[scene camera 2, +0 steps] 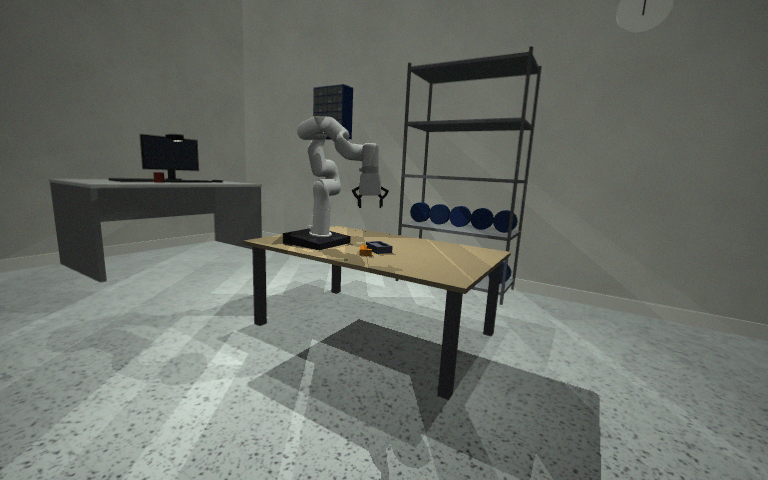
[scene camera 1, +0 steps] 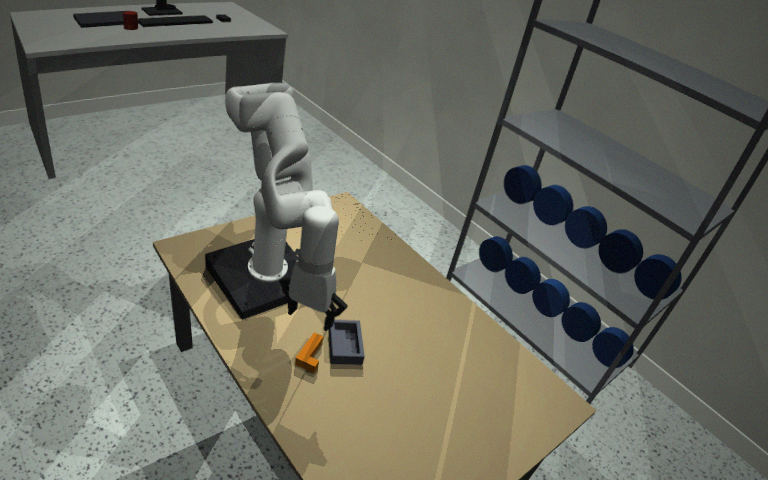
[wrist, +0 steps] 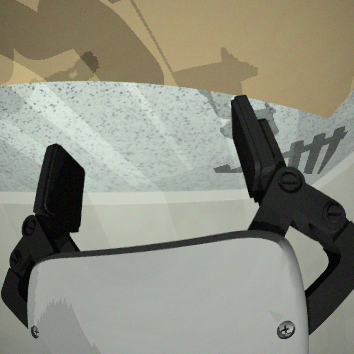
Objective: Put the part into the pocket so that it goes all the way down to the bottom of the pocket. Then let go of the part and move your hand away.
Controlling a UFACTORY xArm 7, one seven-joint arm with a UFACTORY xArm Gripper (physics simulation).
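Places are measured from the arm's base along level axes (x right, y ahead, z up), in millimetres.
Where they show: gripper, fingertip midpoint: point(scene camera 2: 370, 208) point(scene camera 1: 310, 319) point(wrist: 144, 135); arm's base, link origin: point(scene camera 2: 320, 234) point(scene camera 1: 267, 267).
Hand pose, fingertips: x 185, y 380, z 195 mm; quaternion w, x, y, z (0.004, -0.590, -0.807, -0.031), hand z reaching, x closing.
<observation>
Each offset is from my fingertips to the top centre of the thing. Level surfaces: height alone.
The orange L-shaped part @(dx -86, dy -49, dz -212 mm) point(scene camera 1: 309, 350) point(scene camera 2: 365, 251) lies on the table, outside the pocket and a little to its left in both scene views. The pocket is a recess in a dark blue-grey rectangular block @(dx -184, dy -20, dz -206 mm) point(scene camera 1: 346, 360) point(scene camera 2: 388, 249), with a stepped inside visible in scene camera 1. My gripper point(scene camera 1: 310, 318) point(scene camera 2: 370, 205) point(wrist: 144, 135) is open and empty, pointing down. It hangs well above the table and is apart from both things. The part and the pocket do not show in the wrist view.
The wooden table @(dz -241 mm) point(scene camera 1: 407, 362) point(scene camera 2: 441, 263) carries the black base plate point(scene camera 1: 243, 309) point(scene camera 2: 317, 243) of the arm behind the part. A metal shelf rack point(scene camera 1: 489, 164) point(scene camera 2: 406, 113) with blue discs stands beyond the table on the right. A desk point(scene camera 1: 249, 28) point(scene camera 2: 226, 184) stands at the back left.
</observation>
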